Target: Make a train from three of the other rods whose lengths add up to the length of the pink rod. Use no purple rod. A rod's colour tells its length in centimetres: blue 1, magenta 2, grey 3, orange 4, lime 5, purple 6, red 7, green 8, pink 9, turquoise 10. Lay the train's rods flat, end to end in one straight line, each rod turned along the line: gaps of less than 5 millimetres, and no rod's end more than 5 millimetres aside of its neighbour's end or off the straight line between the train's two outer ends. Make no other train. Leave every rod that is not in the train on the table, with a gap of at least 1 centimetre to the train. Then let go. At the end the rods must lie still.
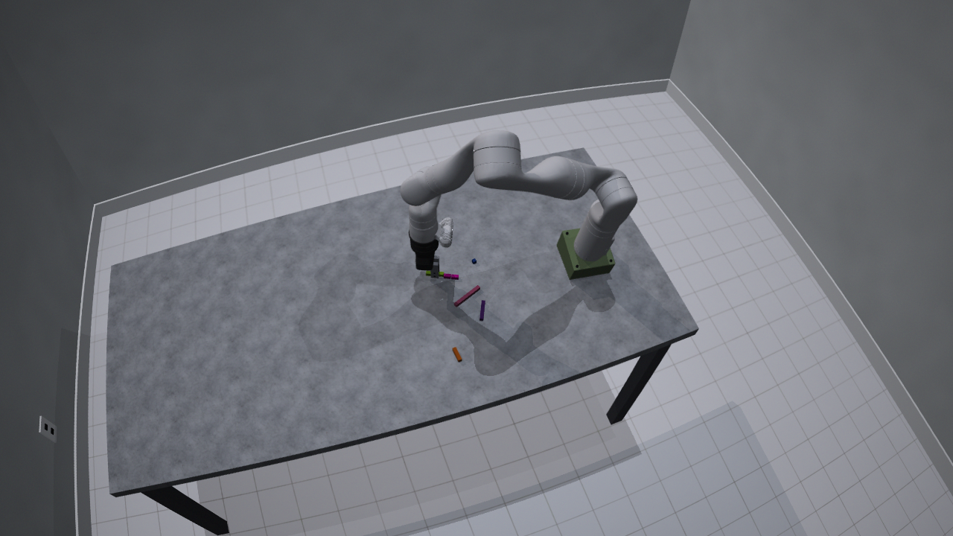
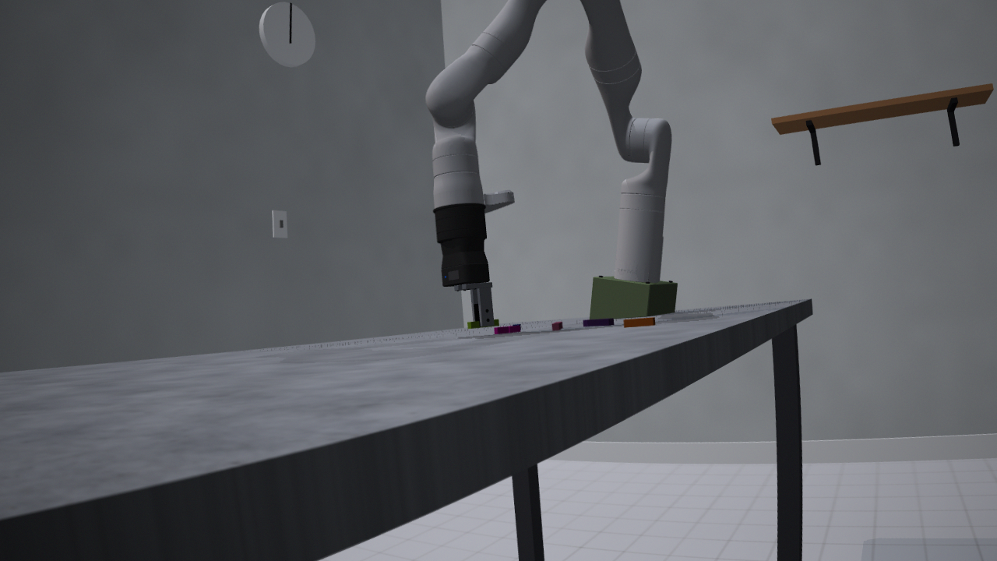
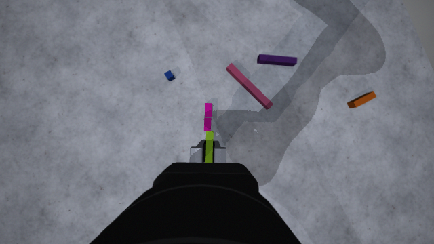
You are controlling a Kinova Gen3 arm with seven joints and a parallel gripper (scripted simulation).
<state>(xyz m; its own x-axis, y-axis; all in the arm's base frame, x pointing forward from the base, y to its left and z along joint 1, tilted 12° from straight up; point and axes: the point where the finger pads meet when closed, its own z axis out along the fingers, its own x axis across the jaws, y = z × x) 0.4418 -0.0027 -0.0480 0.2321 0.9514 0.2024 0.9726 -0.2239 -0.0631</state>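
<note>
My gripper is now 1 cm above the lime rod. Round my hand: pink rod: 8 cm behind, 8 cm to the left, 3 cm below; then purple rod: 11 cm behind, 13 cm to the left, 3 cm below; then small blue rod: 12 cm behind, 4 cm to the right, 3 cm below.
</note>
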